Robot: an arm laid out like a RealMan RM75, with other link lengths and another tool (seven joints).
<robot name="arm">
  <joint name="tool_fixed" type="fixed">
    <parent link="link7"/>
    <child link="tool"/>
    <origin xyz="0.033 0.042 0.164" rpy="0.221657 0 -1.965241"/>
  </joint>
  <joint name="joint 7" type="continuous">
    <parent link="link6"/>
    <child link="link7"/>
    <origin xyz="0 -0.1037 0" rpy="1.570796 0 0"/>
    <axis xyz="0 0 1"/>
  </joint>
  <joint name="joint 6" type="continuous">
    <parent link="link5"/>
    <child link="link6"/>
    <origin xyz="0 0 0" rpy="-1.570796 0 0"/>
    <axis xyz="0 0 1"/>
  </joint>
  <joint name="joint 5" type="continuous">
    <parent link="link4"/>
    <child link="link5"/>
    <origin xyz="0 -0.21 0" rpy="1.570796 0 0"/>
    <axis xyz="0 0 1"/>
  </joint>
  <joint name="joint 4" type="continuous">
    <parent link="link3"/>
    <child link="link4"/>
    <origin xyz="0 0 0" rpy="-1.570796 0 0"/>
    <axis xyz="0 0 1"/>
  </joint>
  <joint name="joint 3" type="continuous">
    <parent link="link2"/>
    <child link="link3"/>
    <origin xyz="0 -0.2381 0" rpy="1.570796 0 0"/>
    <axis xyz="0 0 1"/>
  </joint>
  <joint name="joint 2" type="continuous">
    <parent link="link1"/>
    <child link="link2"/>
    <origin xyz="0 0 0" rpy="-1.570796 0 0"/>
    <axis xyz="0 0 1"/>
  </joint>
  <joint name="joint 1" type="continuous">
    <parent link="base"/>
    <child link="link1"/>
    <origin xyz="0 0 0.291"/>
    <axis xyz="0 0 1"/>
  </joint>
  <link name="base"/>
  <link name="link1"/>
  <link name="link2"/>
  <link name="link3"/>
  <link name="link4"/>
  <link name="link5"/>
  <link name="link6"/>
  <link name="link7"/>
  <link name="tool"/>
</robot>
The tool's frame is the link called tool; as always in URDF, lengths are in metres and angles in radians. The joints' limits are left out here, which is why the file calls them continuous.
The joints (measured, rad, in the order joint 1, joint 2, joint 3, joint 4, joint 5, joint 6, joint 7), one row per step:
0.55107, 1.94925, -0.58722, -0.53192, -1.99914, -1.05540, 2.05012
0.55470, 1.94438, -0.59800, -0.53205, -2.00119, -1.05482, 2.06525
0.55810, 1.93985, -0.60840, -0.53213, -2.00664, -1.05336, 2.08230
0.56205, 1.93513, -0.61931, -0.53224, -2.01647, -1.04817, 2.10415
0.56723, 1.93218, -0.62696, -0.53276, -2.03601, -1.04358, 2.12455
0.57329, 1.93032, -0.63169, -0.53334, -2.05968, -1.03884, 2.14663
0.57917, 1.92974, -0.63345, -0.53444, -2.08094, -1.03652, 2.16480
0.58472, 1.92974, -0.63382, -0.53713, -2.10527, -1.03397, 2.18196
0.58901, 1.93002, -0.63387, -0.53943, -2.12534, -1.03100, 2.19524
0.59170, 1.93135, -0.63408, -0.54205, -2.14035, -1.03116, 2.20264
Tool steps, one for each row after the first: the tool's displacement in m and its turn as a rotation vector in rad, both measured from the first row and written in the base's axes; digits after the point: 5 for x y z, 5 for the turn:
-0.00082, 0.00071, 0.00032, -0.00686, -0.00025, -0.00314
-0.00090, 0.00106, 0.00023, -0.01520, -0.00172, -0.00887
0.00017, 0.00165, 0.00007, -0.02390, -0.00555, -0.01966
0.00201, 0.00136, -0.00143, -0.03696, -0.01490, -0.02976
0.00401, 0.00105, -0.00318, -0.05023, -0.02428, -0.04169
0.00509, 0.00081, -0.00476, -0.06144, -0.03131, -0.05049
0.00680, 0.00046, -0.00618, -0.07226, -0.04147, -0.05907
0.00850, 0.00022, -0.00727, -0.08020, -0.05075, -0.06633
0.00936, -0.00060, -0.00868, -0.08806, -0.05804, -0.06888

